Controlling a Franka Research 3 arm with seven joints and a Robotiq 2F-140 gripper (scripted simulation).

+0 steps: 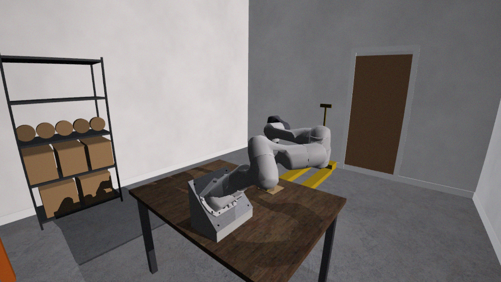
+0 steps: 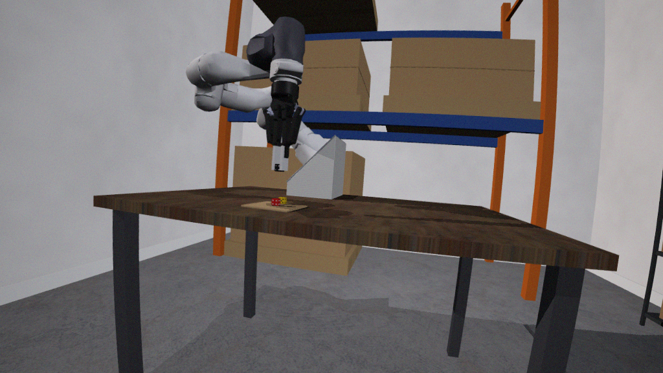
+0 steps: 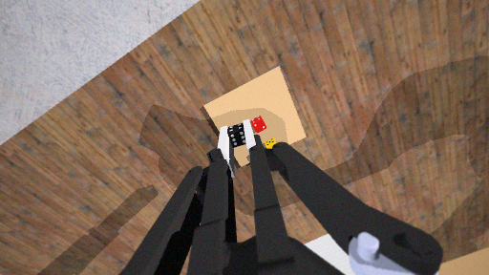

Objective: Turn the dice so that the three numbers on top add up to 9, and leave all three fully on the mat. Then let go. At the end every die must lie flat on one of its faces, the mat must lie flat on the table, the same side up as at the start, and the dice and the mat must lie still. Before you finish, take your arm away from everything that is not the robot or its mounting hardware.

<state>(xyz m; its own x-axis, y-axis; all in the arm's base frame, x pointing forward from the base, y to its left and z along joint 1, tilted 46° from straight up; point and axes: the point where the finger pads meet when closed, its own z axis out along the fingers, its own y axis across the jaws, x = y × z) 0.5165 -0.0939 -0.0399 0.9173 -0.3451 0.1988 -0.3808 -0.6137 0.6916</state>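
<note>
Right now the red die is 120 mm below my hand, 40 mm behind it and 20 mm to the right of it. Round my hand: yellow die: 120 mm below, 90 mm behind, 10 mm to the right; black die: 30 mm below; tan mat: 140 mm below, 40 mm behind, 20 mm to the right.
</note>
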